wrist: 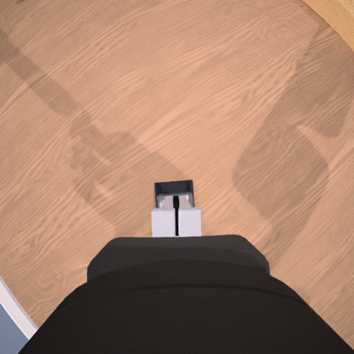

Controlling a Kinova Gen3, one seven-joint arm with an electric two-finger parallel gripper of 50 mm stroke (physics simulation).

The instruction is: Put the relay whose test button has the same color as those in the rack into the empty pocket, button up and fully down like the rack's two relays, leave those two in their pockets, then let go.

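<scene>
My gripper is shut in the lower middle of the wrist view, its two pale fingers side by side with a thin dark line between them. No object shows held between them. Directly beyond and under the fingertips is a small black rack-like body with a dark, recessed-looking far part. At its near part, a grey and white top with a bit of red peeks out beside the fingertips, as on a relay with a red test button. The fingers hide most of it, so pockets and seating cannot be told. No other relay shows.
A wood-grain table top bears broad arm shadows at left and right. A pale wooden edge crosses the top right corner. A white rim with a blue-grey surface lies at the bottom left.
</scene>
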